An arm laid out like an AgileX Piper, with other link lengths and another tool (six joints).
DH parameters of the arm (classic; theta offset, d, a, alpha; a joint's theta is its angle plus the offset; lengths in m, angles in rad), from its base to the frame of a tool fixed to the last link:
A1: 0 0.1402 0 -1.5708
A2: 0.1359 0 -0.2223 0
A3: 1.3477 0 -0.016 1.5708
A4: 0 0.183 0 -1.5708
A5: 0 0 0 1.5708
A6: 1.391 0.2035 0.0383 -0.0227
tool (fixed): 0 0.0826 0 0
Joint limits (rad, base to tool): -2.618..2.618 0..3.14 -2.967..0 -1.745..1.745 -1.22..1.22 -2.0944..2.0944
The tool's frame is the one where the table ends.
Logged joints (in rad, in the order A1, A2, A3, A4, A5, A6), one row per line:
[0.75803, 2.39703, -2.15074, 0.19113, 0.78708, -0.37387]
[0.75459, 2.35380, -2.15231, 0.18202, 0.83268, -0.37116]
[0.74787, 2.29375, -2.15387, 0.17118, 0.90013, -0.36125]
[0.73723, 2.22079, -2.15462, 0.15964, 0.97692, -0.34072]
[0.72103, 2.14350, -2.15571, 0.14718, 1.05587, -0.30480]
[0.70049, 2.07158, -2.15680, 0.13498, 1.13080, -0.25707]
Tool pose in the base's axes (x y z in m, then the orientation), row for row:
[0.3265, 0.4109, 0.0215, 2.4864, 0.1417, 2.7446]
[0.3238, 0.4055, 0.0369, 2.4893, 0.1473, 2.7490]
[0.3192, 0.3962, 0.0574, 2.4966, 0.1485, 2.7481]
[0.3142, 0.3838, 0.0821, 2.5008, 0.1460, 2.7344]
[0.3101, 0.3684, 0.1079, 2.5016, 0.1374, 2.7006]
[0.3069, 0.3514, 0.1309, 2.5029, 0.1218, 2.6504]
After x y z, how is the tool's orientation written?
As angles about the fixed x, y, z axes (roll, pitch, yaw), in radians.
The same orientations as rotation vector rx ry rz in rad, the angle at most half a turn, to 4 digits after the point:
[0.4765, 2.7048, 0.8763]
[0.4680, 2.7045, 0.8707]
[0.4700, 2.7073, 0.8603]
[0.4904, 2.7050, 0.8525]
[0.5399, 2.6952, 0.8473]
[0.6148, 2.6810, 0.8413]

